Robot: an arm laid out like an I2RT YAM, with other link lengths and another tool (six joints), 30 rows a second.
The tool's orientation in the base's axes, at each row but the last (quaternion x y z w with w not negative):
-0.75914 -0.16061 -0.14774 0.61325
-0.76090 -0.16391 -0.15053 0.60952
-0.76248 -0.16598 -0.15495 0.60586
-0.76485 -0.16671 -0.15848 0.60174
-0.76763 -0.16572 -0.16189 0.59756
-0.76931 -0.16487 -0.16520 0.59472
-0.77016 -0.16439 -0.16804 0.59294
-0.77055 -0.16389 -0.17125 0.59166
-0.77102 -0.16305 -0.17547 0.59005
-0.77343 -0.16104 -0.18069 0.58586
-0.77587 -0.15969 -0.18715 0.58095
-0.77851 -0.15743 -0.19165 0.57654
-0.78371 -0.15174 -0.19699 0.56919
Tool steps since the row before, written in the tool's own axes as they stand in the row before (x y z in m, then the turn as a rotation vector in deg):
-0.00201 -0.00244 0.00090 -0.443 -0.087 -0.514
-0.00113 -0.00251 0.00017 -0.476 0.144 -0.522
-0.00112 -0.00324 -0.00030 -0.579 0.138 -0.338
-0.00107 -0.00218 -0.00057 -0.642 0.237 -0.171
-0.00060 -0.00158 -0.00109 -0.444 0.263 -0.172
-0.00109 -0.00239 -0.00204 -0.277 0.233 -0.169
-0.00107 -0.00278 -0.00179 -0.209 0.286 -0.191
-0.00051 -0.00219 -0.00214 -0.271 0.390 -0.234
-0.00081 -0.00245 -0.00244 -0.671 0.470 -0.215
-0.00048 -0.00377 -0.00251 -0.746 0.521 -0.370
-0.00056 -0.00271 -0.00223 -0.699 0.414 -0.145
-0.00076 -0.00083 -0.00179 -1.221 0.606 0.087
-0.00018 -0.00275 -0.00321 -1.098 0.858 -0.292
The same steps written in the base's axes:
-0.00283 0.00123 0.00113 -0.452 -0.514 -0.005
-0.00210 0.00060 0.00168 -0.382 -0.571 -0.220
-0.00244 0.00032 0.00240 -0.470 -0.397 -0.300
-0.00195 -0.00014 0.00155 -0.476 -0.260 -0.452
-0.00130 -0.00073 0.00135 -0.287 -0.255 -0.385
-0.00217 -0.00147 0.00205 -0.152 -0.235 -0.285
-0.00232 -0.00112 0.00233 -0.069 -0.266 -0.294
-0.00160 -0.00156 0.00216 -0.079 -0.336 -0.401
-0.00203 -0.00178 0.00230 -0.395 -0.355 -0.659
-0.00239 -0.00145 0.00360 -0.452 -0.521 -0.699
-0.00199 -0.00142 0.00258 -0.437 -0.274 -0.644
-0.00126 -0.00150 0.00080 -0.778 -0.119 -1.116
-0.00187 -0.00222 0.00308 -0.605 -0.555 -1.163

